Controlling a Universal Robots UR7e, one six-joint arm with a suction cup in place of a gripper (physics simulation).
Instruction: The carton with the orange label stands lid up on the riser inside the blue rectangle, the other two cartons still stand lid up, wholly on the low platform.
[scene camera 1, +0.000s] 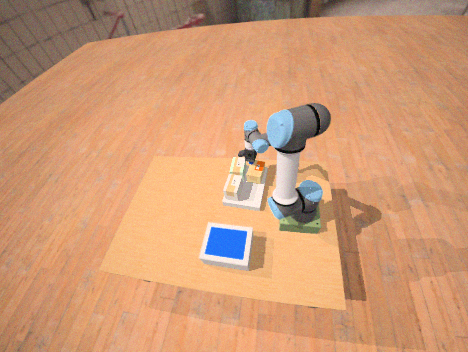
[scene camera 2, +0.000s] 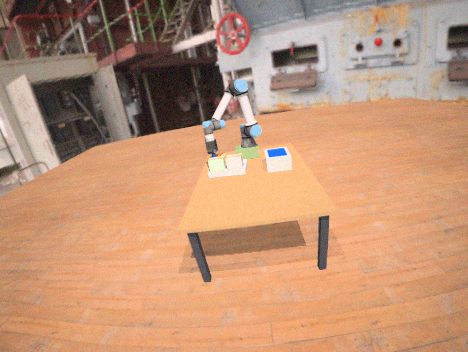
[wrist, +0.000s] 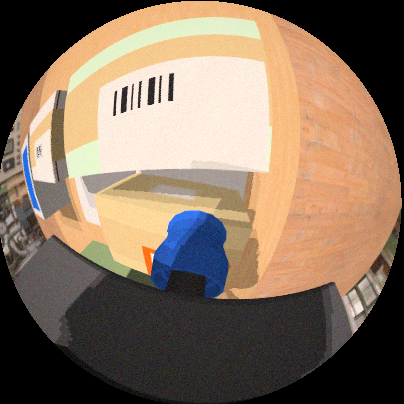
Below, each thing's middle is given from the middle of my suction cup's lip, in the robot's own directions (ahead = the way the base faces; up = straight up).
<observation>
Right now my suction cup is 6 cm above the carton with orange label (wrist: 133, 212), 4 cm past it and 3 cm to the right of it. The rest, counted from my suction cup: low white platform (scene camera 1: 251, 196) (12 cm to the left, 12 cm below, 1 cm ahead); riser with blue rectangle (scene camera 1: 230, 246) (55 cm to the left, 9 cm below).
</observation>
